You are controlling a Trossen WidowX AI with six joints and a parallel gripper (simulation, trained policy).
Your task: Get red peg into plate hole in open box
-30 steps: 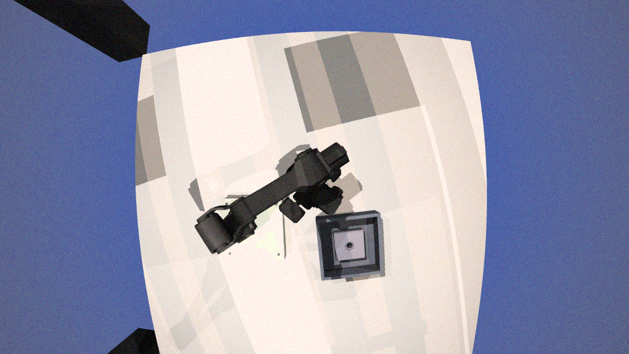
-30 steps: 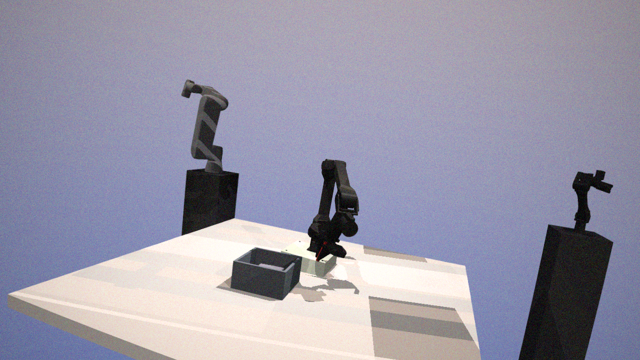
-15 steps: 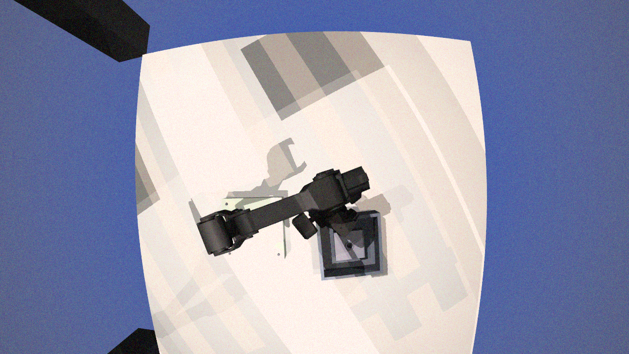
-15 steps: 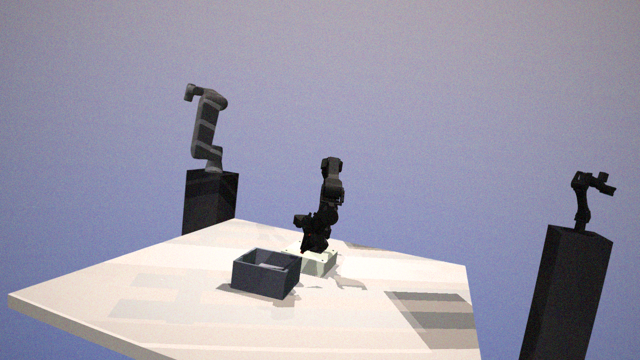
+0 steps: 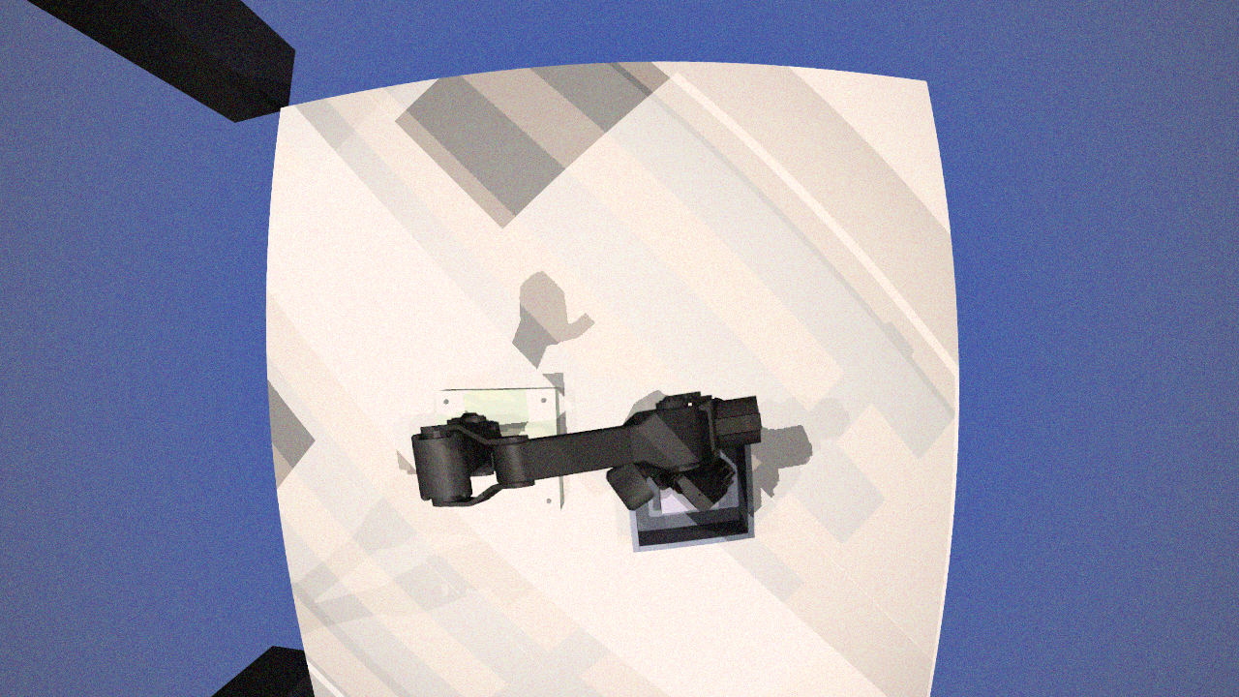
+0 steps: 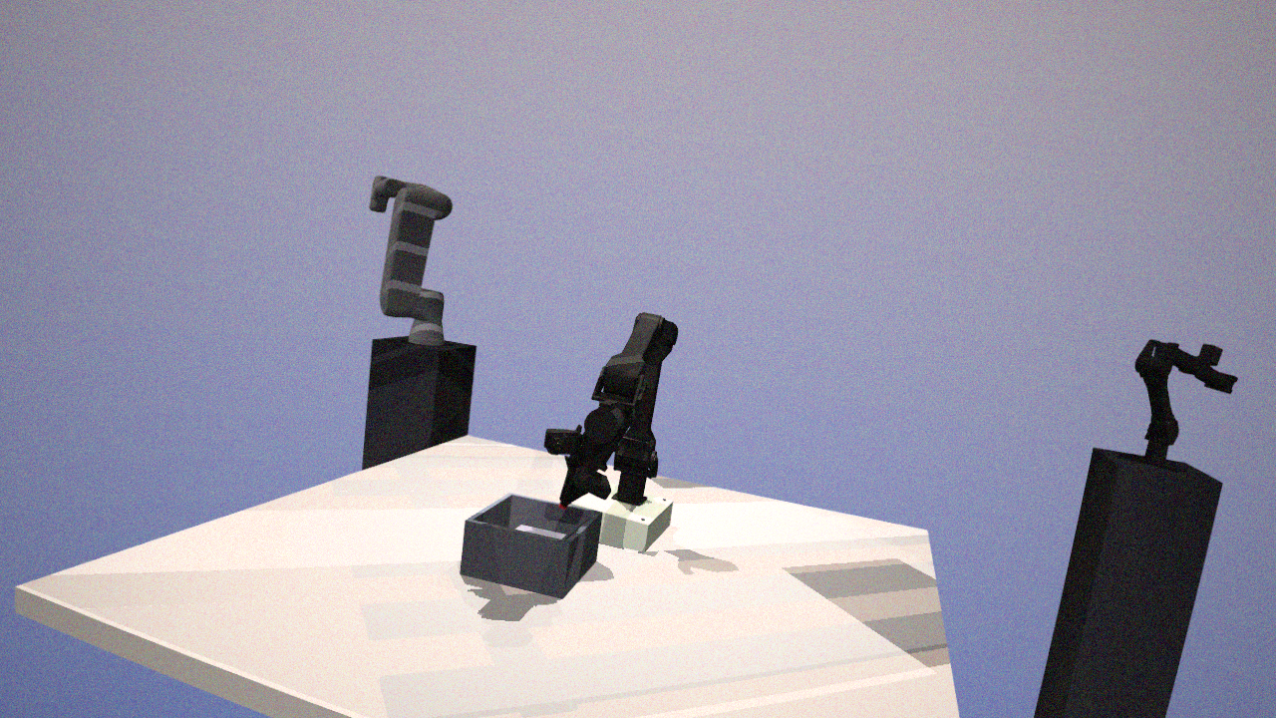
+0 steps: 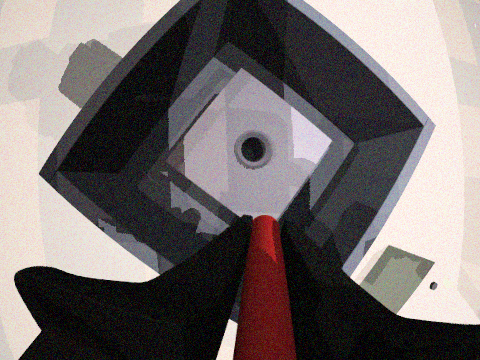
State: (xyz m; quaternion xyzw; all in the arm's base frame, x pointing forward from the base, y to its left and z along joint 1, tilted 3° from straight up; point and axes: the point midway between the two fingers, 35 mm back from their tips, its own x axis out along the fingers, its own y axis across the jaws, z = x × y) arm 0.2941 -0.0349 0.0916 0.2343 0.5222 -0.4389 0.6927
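Right now my gripper tip is 80 mm above the light grey plate, 40 mm to the left of it and 20 mm short of it. The rest, counted from my gripper tip: red peg (30 mm above, 10 mm to the left); then dark grey box (100 mm below, 40 mm to the right, 20 mm ahead).
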